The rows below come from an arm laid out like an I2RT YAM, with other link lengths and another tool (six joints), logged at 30 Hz.
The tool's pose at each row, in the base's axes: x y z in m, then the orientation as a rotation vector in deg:
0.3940, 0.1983, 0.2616, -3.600, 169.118, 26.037
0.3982, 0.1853, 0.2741, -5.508, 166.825, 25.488
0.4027, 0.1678, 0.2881, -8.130, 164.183, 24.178
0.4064, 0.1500, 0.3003, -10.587, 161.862, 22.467
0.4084, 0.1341, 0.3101, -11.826, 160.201, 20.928
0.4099, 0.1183, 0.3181, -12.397, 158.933, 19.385
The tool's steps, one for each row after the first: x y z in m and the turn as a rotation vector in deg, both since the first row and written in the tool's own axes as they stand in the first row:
-0.0059, -0.0090, -0.0151, 0.077, -2.068, -1.662
-0.0122, -0.0218, -0.0329, 0.602, -4.440, -3.946
-0.0175, -0.0354, -0.0492, 1.449, -6.517, -6.135
-0.0207, -0.0478, -0.0630, 2.314, -8.095, -7.396
-0.0232, -0.0606, -0.0751, 3.262, -9.388, -8.141

